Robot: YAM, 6 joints.
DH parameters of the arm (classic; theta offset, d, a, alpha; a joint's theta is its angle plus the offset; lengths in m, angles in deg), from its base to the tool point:
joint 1: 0 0.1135 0.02 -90
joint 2: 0 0 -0.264 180
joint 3: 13.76 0 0.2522 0
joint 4: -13.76 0 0.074 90
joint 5: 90 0 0 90
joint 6: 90 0.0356 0 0
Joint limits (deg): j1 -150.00..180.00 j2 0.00..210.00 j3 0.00..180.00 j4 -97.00..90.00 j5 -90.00..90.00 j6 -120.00..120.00
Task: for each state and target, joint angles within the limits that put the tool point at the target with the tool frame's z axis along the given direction. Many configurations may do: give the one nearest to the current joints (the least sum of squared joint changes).
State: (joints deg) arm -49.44 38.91 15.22 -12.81 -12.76 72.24
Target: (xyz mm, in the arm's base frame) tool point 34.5 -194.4 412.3 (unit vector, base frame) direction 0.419 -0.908 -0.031
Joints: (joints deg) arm -83.11 51.57 60.06 -10.36 -17.87 72.24
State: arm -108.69 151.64 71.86 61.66 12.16 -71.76
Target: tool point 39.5 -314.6 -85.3 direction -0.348 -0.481 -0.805
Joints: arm -80.11 146.36 49.05 34.53 25.17 -71.76
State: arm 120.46 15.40 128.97 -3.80 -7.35 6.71
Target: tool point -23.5 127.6 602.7 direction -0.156 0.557 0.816
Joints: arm 99.45 58.91 88.65 25.09 -3.58 6.71
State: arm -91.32 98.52 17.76 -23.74 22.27 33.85
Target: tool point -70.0 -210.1 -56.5 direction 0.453 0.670 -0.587
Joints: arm -110.21 148.20 59.19 -54.21 -11.17 33.85
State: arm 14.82 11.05 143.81 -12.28 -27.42 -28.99
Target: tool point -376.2 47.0 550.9 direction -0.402 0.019 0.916
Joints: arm -7.29 25.46 129.29 9.82 1.84 -28.99
